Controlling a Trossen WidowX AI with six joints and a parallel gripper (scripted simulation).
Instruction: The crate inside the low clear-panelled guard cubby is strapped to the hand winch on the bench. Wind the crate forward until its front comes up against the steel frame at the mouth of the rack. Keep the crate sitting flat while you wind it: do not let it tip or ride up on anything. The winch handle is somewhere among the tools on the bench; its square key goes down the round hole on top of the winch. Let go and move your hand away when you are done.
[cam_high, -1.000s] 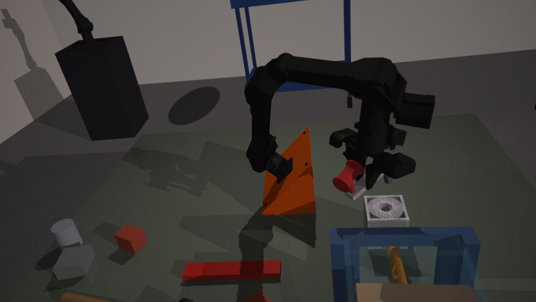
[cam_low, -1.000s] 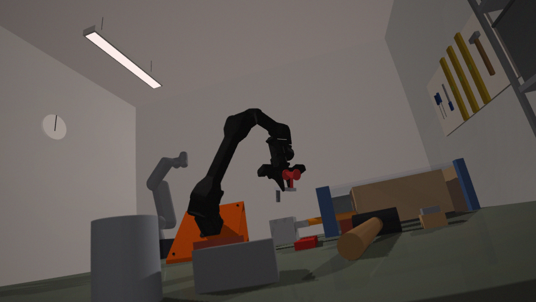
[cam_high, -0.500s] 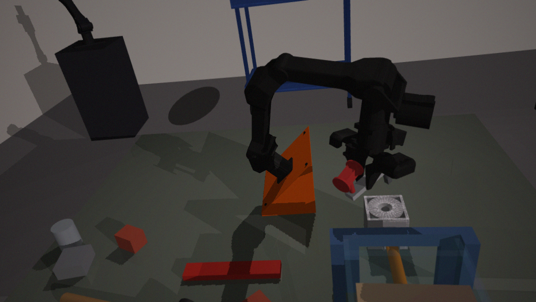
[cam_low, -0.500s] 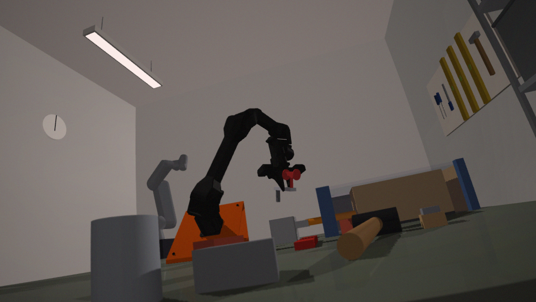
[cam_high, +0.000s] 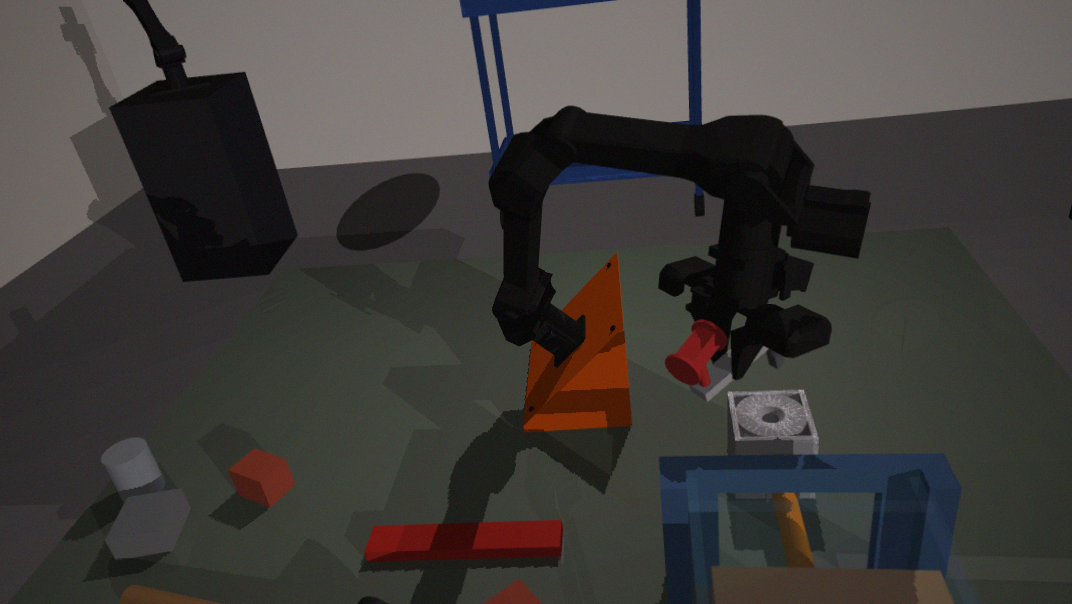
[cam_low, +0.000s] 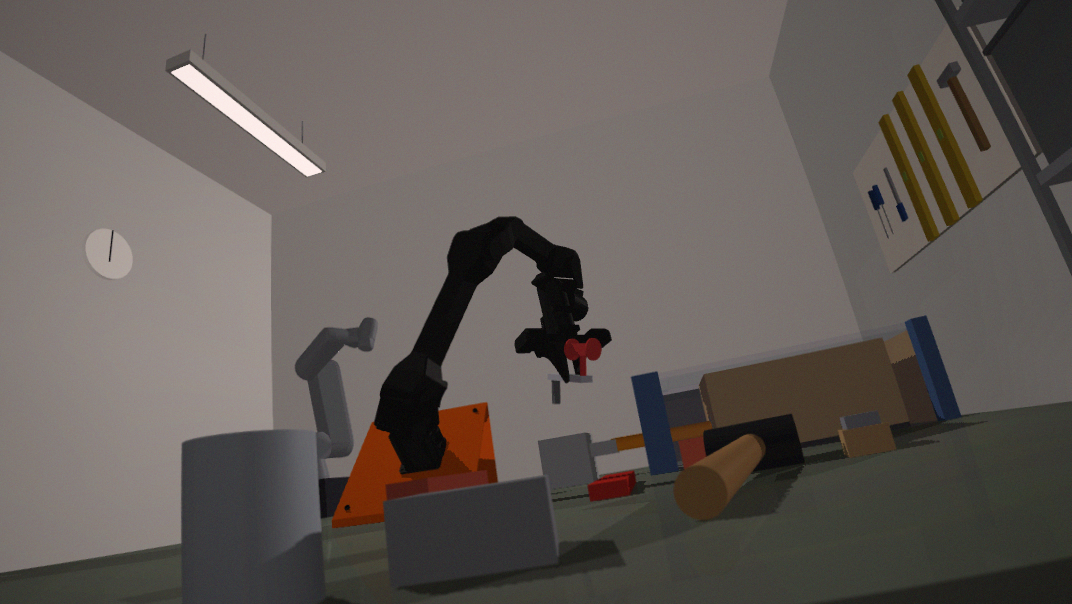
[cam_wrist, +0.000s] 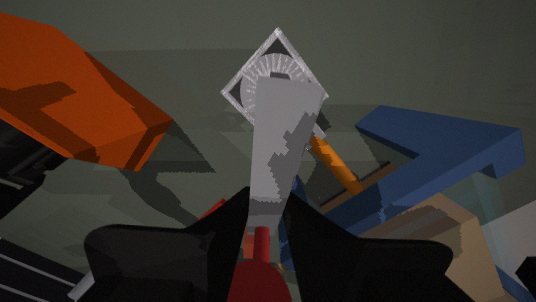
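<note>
Now: gripper tip 20 mm below the grey crank arm. Also, from my gripper tip: frame 120 mm ahead, 50 mm to the left, 80 mm below; grey winch 50 mm behind, 50 mm to the left, 150 mm below; red knob 30 mm ahead, 30 mm to the right, 40 mm above.
</note>
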